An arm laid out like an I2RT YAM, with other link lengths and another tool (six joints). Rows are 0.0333 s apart.
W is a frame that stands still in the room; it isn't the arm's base.
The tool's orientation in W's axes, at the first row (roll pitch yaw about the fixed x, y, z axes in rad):
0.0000, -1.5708, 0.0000
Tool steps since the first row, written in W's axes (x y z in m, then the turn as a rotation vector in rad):
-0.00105, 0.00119, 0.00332, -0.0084, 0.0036, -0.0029
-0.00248, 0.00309, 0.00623, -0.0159, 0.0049, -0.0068
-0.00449, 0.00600, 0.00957, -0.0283, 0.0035, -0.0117
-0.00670, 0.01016, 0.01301, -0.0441, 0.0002, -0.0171
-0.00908, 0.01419, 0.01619, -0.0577, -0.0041, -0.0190
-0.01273, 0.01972, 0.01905, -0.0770, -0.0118, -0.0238
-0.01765, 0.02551, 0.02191, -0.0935, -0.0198, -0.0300
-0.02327, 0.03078, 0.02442, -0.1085, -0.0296, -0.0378
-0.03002, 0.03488, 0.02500, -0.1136, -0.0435, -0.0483
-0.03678, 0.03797, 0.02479, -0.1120, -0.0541, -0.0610
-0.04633, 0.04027, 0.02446, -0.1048, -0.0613, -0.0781
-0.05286, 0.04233, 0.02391, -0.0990, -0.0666, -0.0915
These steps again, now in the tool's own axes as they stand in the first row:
0.00332, 0.00119, 0.00105, -0.0029, 0.0036, 0.0084
0.00623, 0.00309, 0.00248, -0.0068, 0.0049, 0.0159
0.00957, 0.00600, 0.00449, -0.0117, 0.0035, 0.0283
0.01301, 0.01016, 0.00670, -0.0171, 0.0002, 0.0441
0.01619, 0.01419, 0.00908, -0.0190, -0.0041, 0.0577
0.01905, 0.01972, 0.01273, -0.0238, -0.0118, 0.0770
0.02191, 0.02551, 0.01765, -0.0300, -0.0198, 0.0935
0.02442, 0.03078, 0.02327, -0.0378, -0.0296, 0.1085
0.02500, 0.03488, 0.03002, -0.0483, -0.0435, 0.1136
0.02479, 0.03797, 0.03678, -0.0610, -0.0541, 0.1120
0.02446, 0.04027, 0.04633, -0.0781, -0.0613, 0.1048
0.02391, 0.04233, 0.05286, -0.0915, -0.0666, 0.0990

